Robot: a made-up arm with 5 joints.
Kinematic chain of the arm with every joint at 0, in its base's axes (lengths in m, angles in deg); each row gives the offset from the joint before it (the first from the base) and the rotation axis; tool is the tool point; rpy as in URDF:
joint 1: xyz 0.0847 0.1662 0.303 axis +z
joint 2: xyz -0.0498 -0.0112 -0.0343 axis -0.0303 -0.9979 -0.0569
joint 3: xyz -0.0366 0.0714 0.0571 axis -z
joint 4: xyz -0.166 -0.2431 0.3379 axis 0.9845 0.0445 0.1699
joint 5: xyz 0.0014 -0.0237 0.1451 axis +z
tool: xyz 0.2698 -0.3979 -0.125 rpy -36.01 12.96 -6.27
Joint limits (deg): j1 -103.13..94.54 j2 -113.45..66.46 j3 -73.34..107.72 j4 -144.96..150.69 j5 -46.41..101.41
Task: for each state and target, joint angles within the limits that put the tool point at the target. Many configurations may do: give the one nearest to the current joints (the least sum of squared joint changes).
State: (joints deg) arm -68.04 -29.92 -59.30 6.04 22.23
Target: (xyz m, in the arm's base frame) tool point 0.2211 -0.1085 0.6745
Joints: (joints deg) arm -68.84 8.96 -42.20 30.45 42.64
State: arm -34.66 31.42 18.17 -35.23 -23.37
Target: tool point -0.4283 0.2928 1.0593
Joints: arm -54.43 10.53 16.72 -65.69 -7.83
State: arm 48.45 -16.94 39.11 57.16 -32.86
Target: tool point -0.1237 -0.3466 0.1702
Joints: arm 46.79 6.75 43.31 63.75 -39.06
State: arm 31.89 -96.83 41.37 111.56 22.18
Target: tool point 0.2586 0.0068 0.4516
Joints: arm 40.49 -96.43 68.78 80.54 6.78
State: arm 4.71 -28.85 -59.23 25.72 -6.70
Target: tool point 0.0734 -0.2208 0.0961
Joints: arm -22.65 -40.25 -35.47 57.87 -25.06
